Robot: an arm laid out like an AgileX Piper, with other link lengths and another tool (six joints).
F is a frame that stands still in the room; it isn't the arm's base.
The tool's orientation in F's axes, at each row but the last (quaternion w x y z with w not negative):
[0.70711 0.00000 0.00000 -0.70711]
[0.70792 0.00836 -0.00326 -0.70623]
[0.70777 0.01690 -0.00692 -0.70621]
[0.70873 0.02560 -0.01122 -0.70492]
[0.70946 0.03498 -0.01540 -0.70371]
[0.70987 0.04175 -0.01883 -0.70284]
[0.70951 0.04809 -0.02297 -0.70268]
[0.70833 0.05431 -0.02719 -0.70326]
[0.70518 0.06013 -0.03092 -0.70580]
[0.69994 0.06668 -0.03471 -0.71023]
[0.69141 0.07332 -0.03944 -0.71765]
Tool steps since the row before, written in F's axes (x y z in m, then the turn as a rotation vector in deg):
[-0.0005 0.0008 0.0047 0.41 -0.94 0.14]
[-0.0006 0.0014 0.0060 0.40 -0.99 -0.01]
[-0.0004 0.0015 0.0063 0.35 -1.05 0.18]
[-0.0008 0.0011 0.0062 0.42 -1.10 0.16]
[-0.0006 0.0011 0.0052 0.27 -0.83 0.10]
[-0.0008 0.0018 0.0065 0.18 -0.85 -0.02]
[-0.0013 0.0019 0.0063 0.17 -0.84 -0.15]
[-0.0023 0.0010 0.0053 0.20 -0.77 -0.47]
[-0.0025 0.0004 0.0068 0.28 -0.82 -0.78]
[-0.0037 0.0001 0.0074 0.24 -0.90 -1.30]
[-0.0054 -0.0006 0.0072 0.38 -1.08 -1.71]
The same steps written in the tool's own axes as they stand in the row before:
[-0.0008 -0.0005 0.0047 0.94 0.41 0.14]
[-0.0014 -0.0005 0.0060 0.99 0.40 -0.01]
[-0.0016 -0.0002 0.0063 1.05 0.35 0.18]
[-0.0012 -0.0005 0.0062 1.10 0.42 0.16]
[-0.0012 -0.0002 0.0052 0.83 0.27 0.10]
[-0.0020 -0.0002 0.0065 0.85 0.17 -0.01]
[-0.0021 -0.0006 0.0063 0.85 0.15 -0.14]
[-0.0012 -0.0017 0.0055 0.79 0.14 -0.46]
[-0.0007 -0.0016 0.0070 0.85 0.18 -0.78]
[-0.0004 -0.0026 0.0078 0.96 0.07 -1.28]
[0.0004 -0.0042 0.0080 1.15 0.15 -1.70]

